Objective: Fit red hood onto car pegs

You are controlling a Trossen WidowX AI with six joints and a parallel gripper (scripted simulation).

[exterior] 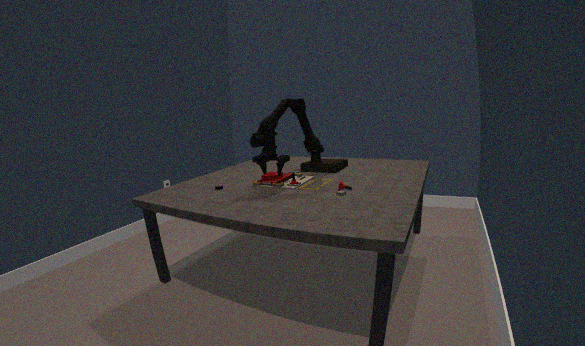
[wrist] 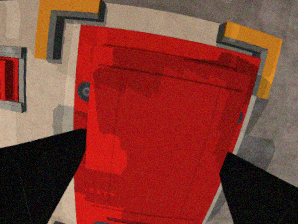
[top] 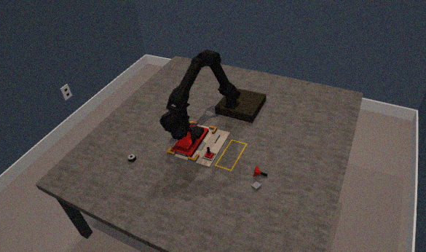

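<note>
Now: the red hood right at my gripper tip. The rest, counted from my gripper tip: grey ring (17 cm ahead, 21 cm to the right, 3 cm below).
</note>
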